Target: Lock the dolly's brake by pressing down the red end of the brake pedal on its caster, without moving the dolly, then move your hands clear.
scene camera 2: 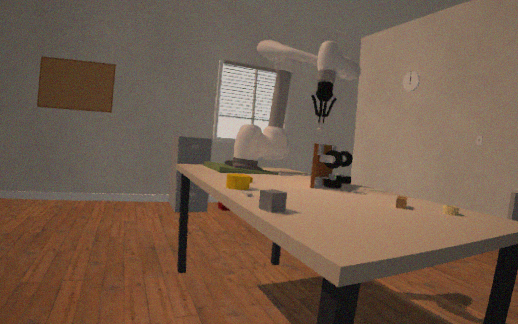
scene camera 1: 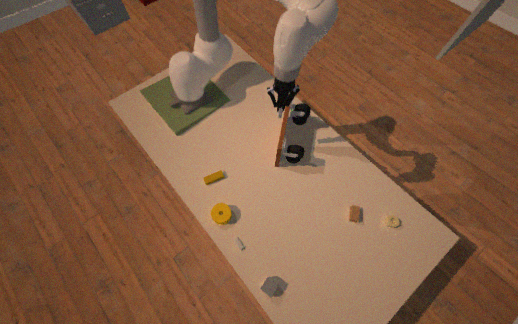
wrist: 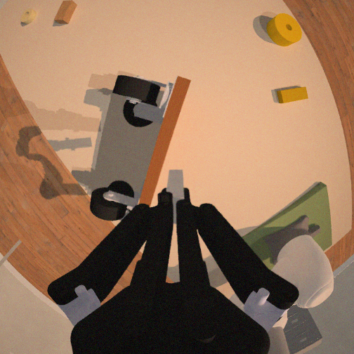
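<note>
Wooden dolly: visible at [scene camera 2: 325, 157], at [scene camera 1: 299, 113] and at [wrist: 112, 203]. My gripper [wrist: 175, 180] is visible as well.
</note>
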